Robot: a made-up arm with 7 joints.
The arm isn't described. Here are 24 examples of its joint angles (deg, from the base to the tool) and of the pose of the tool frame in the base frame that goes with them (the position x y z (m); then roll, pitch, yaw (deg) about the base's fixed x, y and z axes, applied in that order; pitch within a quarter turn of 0, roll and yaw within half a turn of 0).
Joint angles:
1: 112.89 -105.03 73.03 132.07 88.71 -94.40 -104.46
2: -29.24 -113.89 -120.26 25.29 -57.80 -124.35 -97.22
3: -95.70 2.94 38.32 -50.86 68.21 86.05 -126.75
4: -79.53 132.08 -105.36 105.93 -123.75 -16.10 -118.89
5: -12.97 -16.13 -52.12 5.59 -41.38 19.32 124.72
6: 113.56 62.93 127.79 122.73 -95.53 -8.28 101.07
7: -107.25 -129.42 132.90 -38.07 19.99 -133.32 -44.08
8: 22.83 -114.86 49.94 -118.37 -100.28 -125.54 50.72
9: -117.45 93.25 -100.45 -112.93 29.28 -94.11 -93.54
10: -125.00 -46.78 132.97 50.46 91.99 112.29 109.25
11: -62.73 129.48 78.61 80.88 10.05 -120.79 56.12
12: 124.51 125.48 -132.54 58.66 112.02 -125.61 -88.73
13: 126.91 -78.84 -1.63 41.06 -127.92 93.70 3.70
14: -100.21 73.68 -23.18 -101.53 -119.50 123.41 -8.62
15: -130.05 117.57 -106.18 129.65 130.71 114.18 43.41
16: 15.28 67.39 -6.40 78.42 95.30 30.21 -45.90
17: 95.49 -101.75 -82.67 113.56 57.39 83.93 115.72
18: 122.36 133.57 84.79 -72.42 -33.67 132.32 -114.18
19: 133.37 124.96 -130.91 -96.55 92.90 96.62 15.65
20: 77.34 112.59 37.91 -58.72 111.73 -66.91 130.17
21: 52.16 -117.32 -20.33 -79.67 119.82 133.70 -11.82
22: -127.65 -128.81 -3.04 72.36 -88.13 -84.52 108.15
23: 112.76 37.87 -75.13 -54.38 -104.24 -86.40 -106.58
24: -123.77 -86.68 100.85 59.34 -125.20 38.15 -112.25
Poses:
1: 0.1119 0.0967 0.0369 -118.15 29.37 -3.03
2: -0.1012 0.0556 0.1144 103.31 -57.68 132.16
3: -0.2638 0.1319 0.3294 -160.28 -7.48 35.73
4: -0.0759 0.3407 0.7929 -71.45 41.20 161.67
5: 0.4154 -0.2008 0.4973 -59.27 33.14 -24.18
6: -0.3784 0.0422 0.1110 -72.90 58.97 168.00
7: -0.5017 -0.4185 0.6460 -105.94 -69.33 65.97
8: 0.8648 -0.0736 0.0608 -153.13 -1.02 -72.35
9: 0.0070 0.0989 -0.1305 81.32 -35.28 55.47
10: -0.2533 -0.2103 0.5982 -97.10 -23.64 133.43
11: 0.1764 -0.3107 0.5658 -87.57 65.20 -72.37
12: 0.0548 -0.1474 -0.4170 125.39 -7.45 -123.19
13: 0.0623 -0.1786 -0.4194 84.56 -14.95 -27.54
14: 0.1346 0.1868 0.5584 -134.41 7.40 9.78
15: -0.0433 -0.0191 0.0100 74.55 -14.90 -25.88
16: -0.0287 0.3807 0.2027 -17.91 22.58 -137.71
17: -0.1075 0.1483 -0.4854 51.46 -12.35 -175.10
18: -0.2743 0.0770 -0.5361 86.22 22.96 53.99
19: -0.2190 -0.2067 -0.2445 133.44 -17.11 159.69
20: -0.0691 0.5501 0.0285 -19.83 -2.08 -158.50
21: 0.2115 -0.0857 0.0813 -94.03 0.88 -25.54
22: -0.0772 -0.3385 0.1355 141.67 -42.50 -96.65
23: -0.2355 -0.5117 -0.1653 -4.14 32.13 -6.56
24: -0.0127 0.1919 0.5013 -64.45 -38.99 -166.35
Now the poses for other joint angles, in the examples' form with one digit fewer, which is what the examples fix.
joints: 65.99 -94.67 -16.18 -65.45 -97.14 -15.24 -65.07
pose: 0.017 0.327 -0.347 10.7 -65.8 164.7
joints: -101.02 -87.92 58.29 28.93 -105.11 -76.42 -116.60
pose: 0.118 -0.375 0.133 27.6 -26.3 39.0
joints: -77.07 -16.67 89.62 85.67 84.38 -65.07 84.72
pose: -0.232 0.257 0.249 163.7 20.3 24.7
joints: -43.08 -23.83 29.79 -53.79 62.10 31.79 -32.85
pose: -0.196 -0.233 0.397 -132.2 -56.4 45.0
